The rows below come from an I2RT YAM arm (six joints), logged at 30 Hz.
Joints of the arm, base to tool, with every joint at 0 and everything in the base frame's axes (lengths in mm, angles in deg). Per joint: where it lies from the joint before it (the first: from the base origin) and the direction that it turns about. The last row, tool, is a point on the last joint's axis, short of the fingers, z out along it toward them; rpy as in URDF.
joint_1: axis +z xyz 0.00 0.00 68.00
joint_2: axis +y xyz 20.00 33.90 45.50
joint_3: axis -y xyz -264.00 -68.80 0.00
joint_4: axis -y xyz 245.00 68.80 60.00
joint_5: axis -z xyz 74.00 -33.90 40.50
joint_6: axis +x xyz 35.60 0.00 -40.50
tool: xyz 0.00 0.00 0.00 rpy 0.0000 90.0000 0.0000
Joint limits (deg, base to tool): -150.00..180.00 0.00..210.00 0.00..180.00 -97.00..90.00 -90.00..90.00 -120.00..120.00
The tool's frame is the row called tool.
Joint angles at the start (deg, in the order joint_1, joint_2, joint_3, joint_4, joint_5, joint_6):
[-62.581 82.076 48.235 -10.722 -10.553 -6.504]
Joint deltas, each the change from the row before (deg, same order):
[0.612 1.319 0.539 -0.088 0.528 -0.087]
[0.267 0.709 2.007 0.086 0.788 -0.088]
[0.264 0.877 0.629 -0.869 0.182 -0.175]
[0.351 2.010 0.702 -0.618 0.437 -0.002]
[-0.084 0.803 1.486 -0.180 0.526 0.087]
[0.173 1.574 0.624 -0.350 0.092 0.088]
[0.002 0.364 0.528 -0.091 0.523 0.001]
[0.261 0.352 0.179 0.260 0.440 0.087]
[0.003 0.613 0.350 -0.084 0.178 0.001]
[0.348 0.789 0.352 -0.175 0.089 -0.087]
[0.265 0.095 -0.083 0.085 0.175 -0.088]
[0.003 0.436 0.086 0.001 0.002 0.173]
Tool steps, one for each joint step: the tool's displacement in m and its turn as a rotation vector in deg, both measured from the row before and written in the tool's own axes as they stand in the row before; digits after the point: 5 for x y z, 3 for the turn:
[-0.00015 0.00191 0.00559 -0.012 0.936 -0.358]
[-0.01039 -0.00019 -0.00021 0.748 -1.255 -0.505]
[-0.00003 0.00082 0.00322 -0.139 1.124 -0.180]
[0.00187 0.00055 0.00857 -0.039 1.951 0.044]
[-0.00632 -0.00172 0.00098 0.639 -0.434 0.075]
[0.00087 0.00009 0.00670 -0.178 1.293 0.144]
[-0.00197 -0.00066 0.00078 0.527 -0.011 -0.010]
[-0.00079 0.00094 0.00159 0.270 -0.031 -0.116]
[-0.00033 -0.00043 0.00241 0.135 0.363 0.041]
[0.00008 0.00158 0.00352 -0.215 0.618 -0.273]
[0.00041 0.00140 0.00081 -0.013 0.115 -0.275]
[0.00060 -0.00015 0.00204 -0.040 0.345 0.211]

